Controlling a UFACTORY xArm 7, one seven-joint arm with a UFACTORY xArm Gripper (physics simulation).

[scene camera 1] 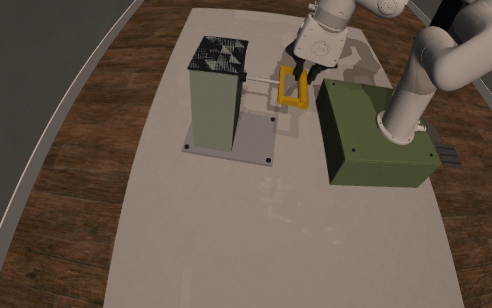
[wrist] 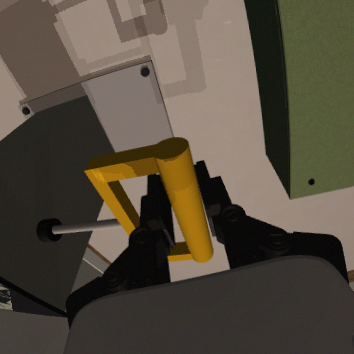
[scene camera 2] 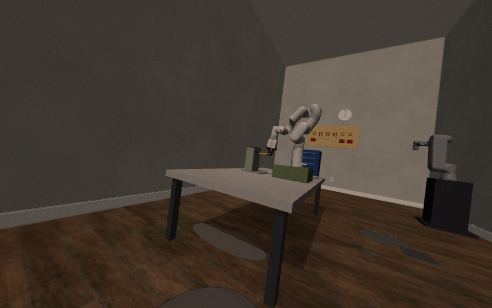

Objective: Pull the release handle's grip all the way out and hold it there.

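The release handle's yellow grip [scene camera 1: 303, 90] [wrist: 185, 200] is a rectangular loop with a round outer bar. In scene camera 2 the grip [scene camera 2: 264, 154] is small. A thin metal rod [scene camera 1: 262, 80] [wrist: 85, 226] joins it to a black collar [scene camera 1: 243, 76] [wrist: 49, 230] on the tall grey-green post [scene camera 1: 215, 110] [scene camera 2: 251, 159]. A length of rod shows between collar and grip. My gripper [scene camera 1: 305, 79] [wrist: 180, 182] is shut on the round outer bar, one finger inside the loop and one outside. The grip is level, above the table.
The post stands on a grey base plate [scene camera 1: 255, 137] [wrist: 127, 110] with dark bolts. The arm's green base block [scene camera 1: 375, 165] [scene camera 2: 292, 174] [wrist: 320, 100] is on the side of the grip away from the post. Both stand on the pale table [scene camera 1: 200, 225] [scene camera 2: 225, 185].
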